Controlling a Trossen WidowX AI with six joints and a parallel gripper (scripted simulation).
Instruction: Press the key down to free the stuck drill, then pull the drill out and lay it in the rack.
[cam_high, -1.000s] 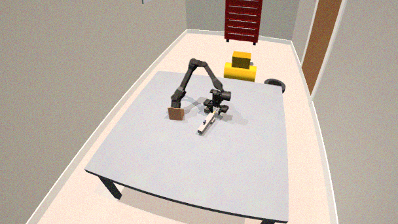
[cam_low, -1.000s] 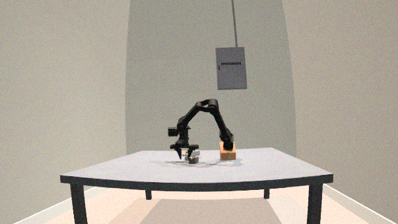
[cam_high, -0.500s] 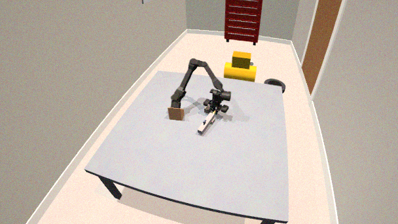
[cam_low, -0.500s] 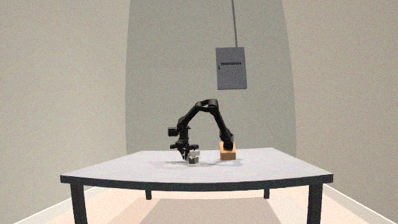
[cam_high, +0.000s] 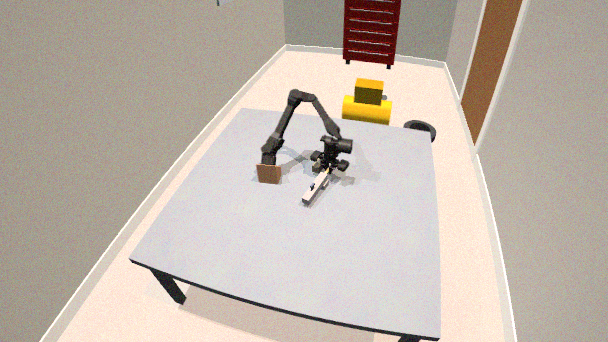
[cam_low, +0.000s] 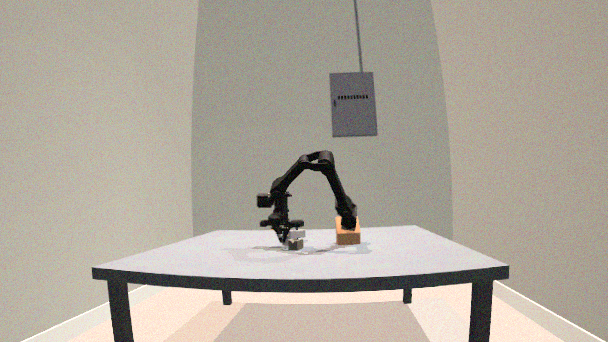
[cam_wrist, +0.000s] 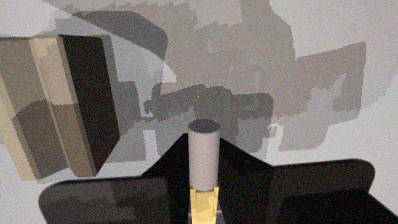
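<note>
My gripper tip is now 7 cm past the holder block and 4 cm to the right of it. Also, from my gripper tip: dark key (17 cm to the right, 3 cm behind, 3 cm above); then drill (4 cm to the right, 3 cm above, 1 cm behind).
</note>
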